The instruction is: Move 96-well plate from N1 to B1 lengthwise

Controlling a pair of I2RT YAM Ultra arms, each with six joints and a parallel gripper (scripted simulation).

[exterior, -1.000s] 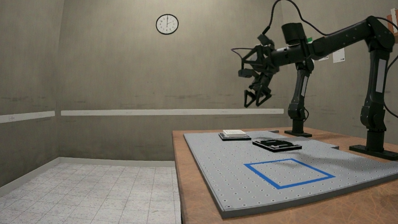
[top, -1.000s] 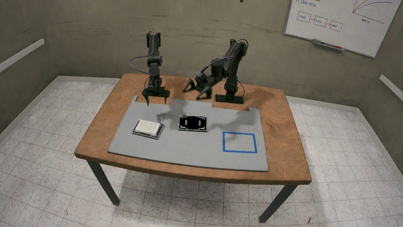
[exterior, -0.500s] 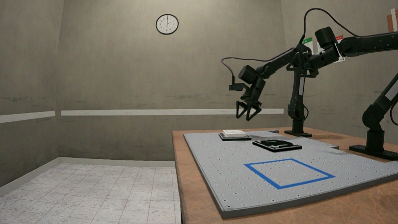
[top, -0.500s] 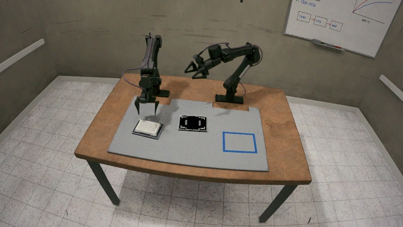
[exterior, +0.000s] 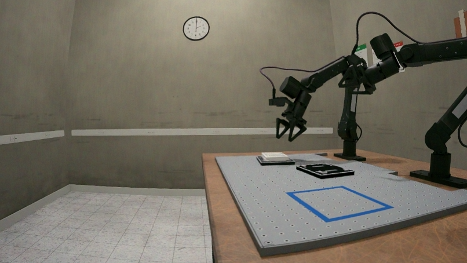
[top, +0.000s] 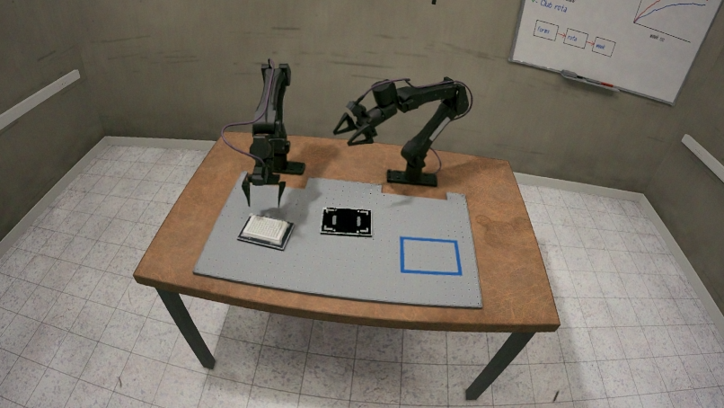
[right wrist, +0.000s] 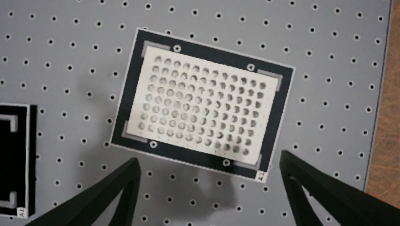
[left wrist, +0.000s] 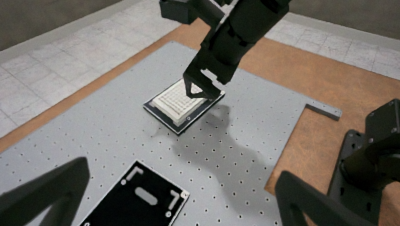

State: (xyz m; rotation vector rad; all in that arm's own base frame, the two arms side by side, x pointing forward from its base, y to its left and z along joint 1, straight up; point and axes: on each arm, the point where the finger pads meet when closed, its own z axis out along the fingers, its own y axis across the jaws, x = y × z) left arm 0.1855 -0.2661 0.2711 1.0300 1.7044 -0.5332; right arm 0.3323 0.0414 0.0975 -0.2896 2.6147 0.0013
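My right hand is 40 mm short of the white 96-well plate, 10 mm to the right of it and 70 mm above it.
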